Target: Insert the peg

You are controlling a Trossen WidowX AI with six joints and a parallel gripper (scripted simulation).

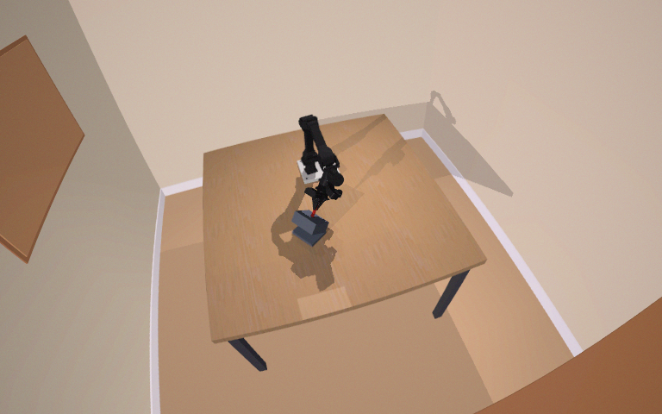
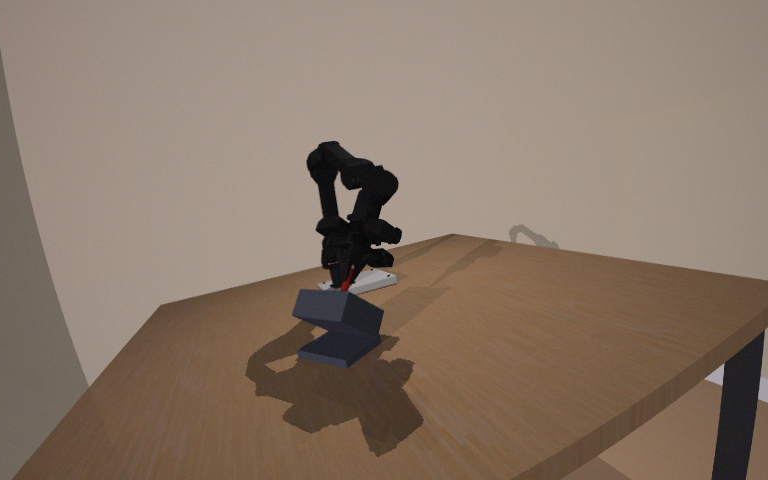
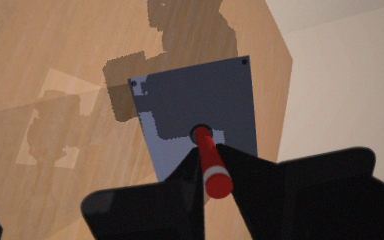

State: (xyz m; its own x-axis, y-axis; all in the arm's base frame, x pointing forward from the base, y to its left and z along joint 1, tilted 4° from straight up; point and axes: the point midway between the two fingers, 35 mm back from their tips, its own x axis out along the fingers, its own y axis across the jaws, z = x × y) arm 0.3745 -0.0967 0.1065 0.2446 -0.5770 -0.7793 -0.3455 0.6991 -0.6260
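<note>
Now: the sloped panel 5 cm below my gripper tip, 4 cm to the right of it and 2 cm ahead of it. The rest, counted from my gripper tip: red peg 1 cm to the left, 1 cm behind, 1 cm above.
</note>
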